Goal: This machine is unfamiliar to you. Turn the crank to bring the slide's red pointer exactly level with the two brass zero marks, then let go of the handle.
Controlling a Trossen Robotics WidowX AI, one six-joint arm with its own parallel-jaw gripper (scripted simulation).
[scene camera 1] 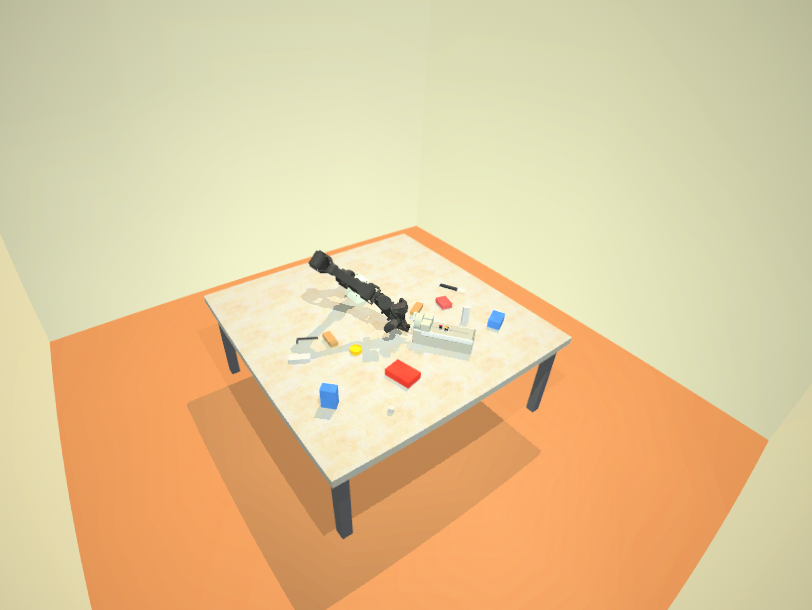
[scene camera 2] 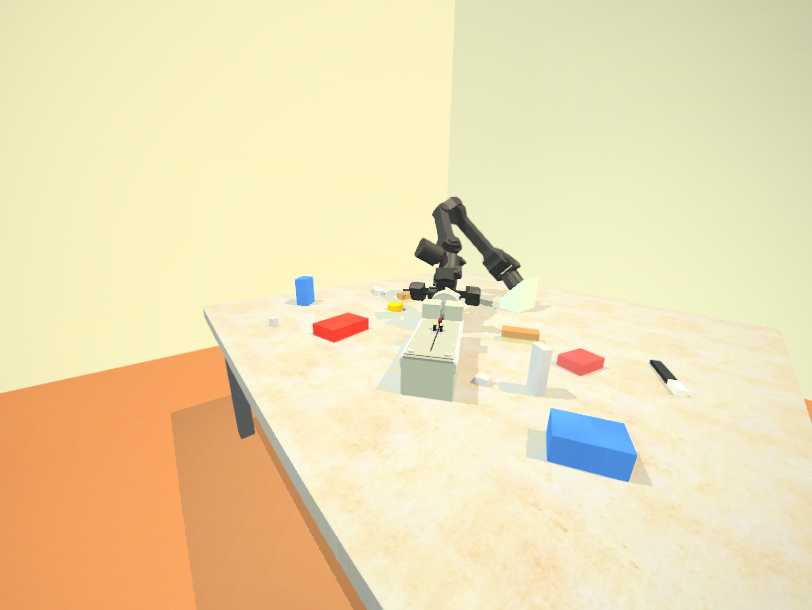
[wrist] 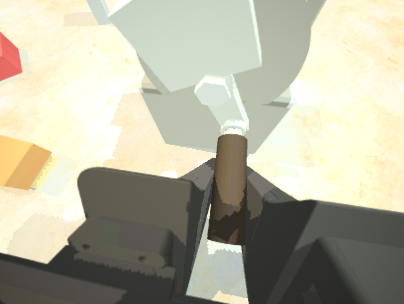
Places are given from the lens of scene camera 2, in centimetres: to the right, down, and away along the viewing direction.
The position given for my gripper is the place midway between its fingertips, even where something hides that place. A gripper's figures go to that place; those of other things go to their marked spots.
my gripper [scene camera 2: 440, 321]: 9, 4, 76
small red block [scene camera 2: 579, 361]: 35, 11, 58
blue block [scene camera 2: 599, 446]: 22, 16, 33
The marked spots on the small red block and the blue block are 28 cm apart.
